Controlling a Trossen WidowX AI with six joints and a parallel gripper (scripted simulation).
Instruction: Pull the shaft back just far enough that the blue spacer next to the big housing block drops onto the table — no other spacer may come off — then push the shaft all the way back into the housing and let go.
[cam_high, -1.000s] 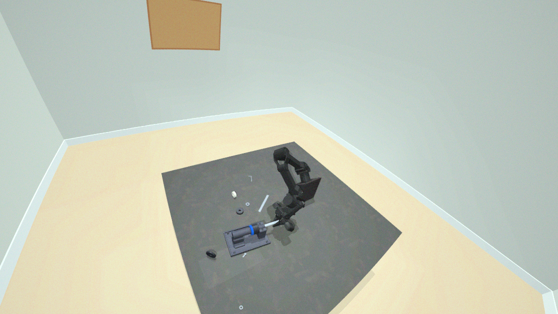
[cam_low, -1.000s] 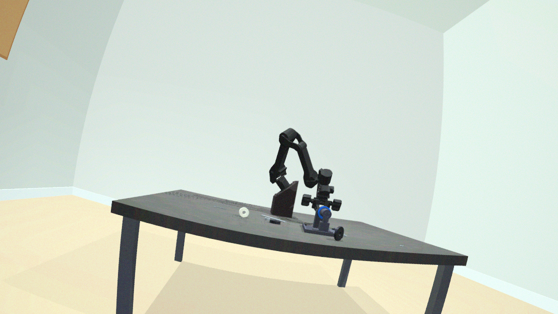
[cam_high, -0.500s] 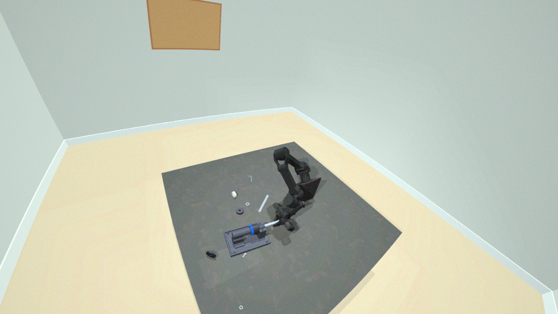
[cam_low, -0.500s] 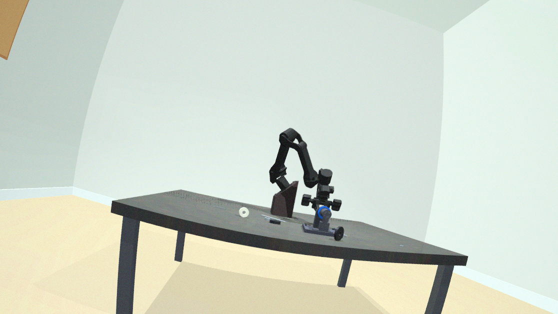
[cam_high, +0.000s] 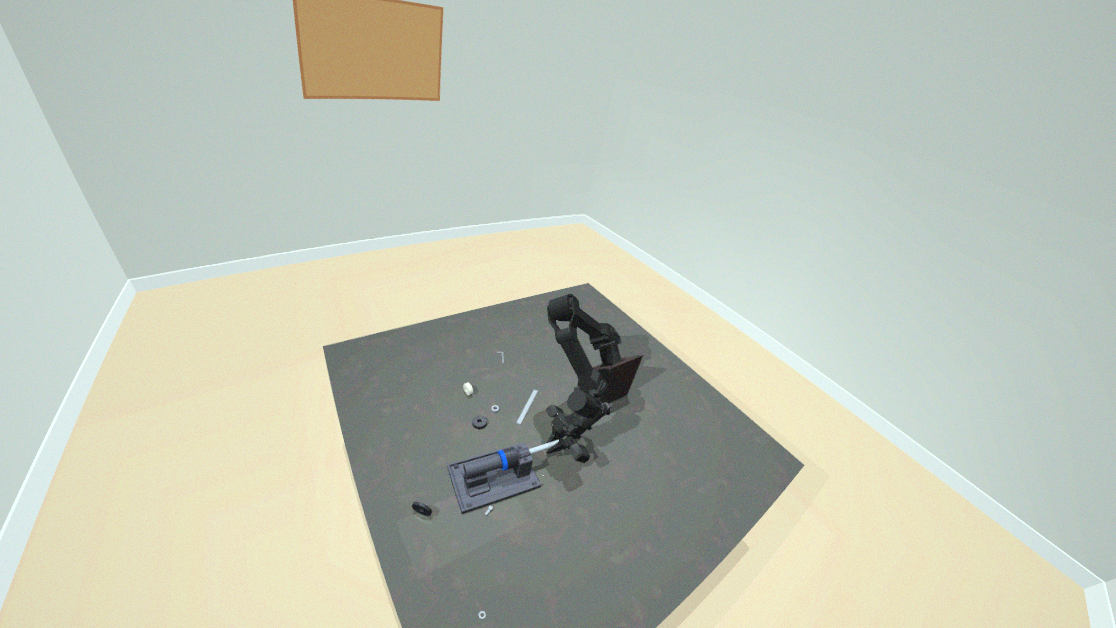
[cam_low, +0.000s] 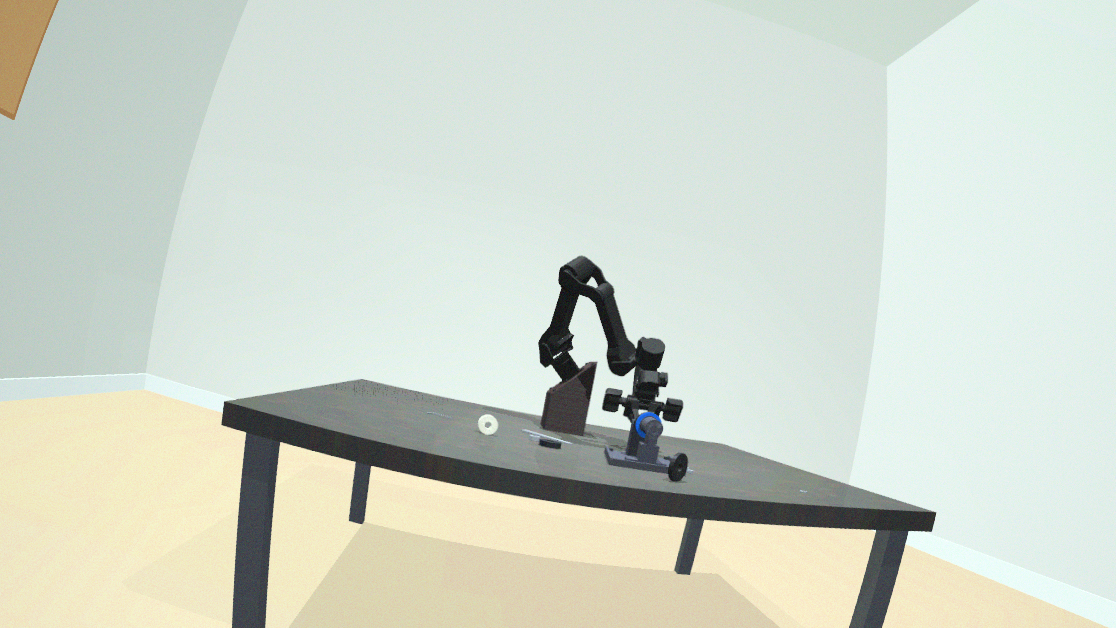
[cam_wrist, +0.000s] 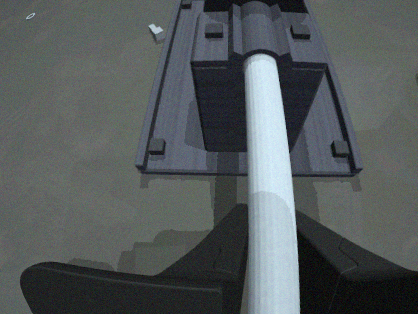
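Now: the shaft 5 cm ahead of my gripper tip, 2 cm above it and 1 cm to the right of it. From my gripper tip the other things lie so: blue spacer 13 cm ahead, 3 cm to the right, 2 cm above; then white ring 35 cm to the right, 4 cm ahead, 3 cm below; then bolt 22 cm ahead, 5 cm below, 4 cm to the left.
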